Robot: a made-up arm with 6 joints.
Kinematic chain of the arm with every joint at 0, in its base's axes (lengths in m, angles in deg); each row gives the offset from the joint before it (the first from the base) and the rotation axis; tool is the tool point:
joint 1: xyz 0 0 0.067 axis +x
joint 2: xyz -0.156 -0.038 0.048 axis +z
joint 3: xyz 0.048 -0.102 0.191 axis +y
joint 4: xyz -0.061 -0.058 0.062 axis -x
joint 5: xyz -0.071 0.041 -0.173 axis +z
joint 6: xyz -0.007 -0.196 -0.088 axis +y
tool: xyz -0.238 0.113 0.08
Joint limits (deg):
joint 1: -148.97..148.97
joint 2: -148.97..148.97
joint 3: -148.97..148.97
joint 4: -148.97..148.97
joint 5: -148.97..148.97
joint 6: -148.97..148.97
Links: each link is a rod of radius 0.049 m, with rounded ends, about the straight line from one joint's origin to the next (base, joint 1, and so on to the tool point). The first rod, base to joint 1, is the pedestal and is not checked.
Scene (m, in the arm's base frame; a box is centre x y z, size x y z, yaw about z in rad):
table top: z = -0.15
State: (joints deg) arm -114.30 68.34 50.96 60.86 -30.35 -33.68
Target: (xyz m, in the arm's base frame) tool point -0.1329 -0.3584 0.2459
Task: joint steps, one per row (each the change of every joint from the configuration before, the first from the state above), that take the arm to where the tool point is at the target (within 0.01 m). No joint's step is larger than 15 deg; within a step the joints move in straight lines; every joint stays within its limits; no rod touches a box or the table.
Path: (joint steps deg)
1: 13.76 -2.60 -10.68 -5.65 -4.94 -2.64
2: 13.76 -2.60 -10.69 -5.66 -4.93 -2.64
3: 13.76 -2.60 -10.68 -5.65 -4.94 -2.65
4: 13.77 -2.60 -10.68 -5.65 -4.94 -2.64
5: 13.76 -2.60 -10.68 -5.65 -4.93 -2.64

